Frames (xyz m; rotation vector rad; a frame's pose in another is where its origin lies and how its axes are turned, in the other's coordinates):
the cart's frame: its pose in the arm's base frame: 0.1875 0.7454 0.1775 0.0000 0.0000 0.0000
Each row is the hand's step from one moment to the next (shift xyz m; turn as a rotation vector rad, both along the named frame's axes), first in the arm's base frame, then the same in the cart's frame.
Working: the arm's base frame: its pose in the cart's frame: -0.1875 -0.7454 -0.1775 0.0000 0.0000 0.0000

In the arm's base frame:
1: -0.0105 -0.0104 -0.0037 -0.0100 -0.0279 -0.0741
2: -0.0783 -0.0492 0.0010 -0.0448 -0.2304 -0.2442
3: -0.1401 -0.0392 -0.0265 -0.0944 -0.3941 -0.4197
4: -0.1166 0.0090 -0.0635 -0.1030 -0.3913 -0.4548
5: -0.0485 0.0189 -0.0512 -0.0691 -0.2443 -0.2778
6: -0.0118 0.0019 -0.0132 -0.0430 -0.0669 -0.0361
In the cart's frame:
1: -0.0105 -0.0104 -0.0037 -0.0100 -0.0279 -0.0741
2: -0.0783 -0.0492 0.0010 -0.0448 -0.2304 -0.2442
3: -0.1401 -0.0392 -0.0265 -0.0944 -0.3941 -0.4197
4: -0.1166 0.0090 -0.0635 -0.1030 -0.3913 -0.4548
5: -0.0485 0.0189 -0.0512 -0.0691 -0.2443 -0.2778
6: -0.0118 0.0019 -0.0132 -0.0430 -0.0669 -0.0361

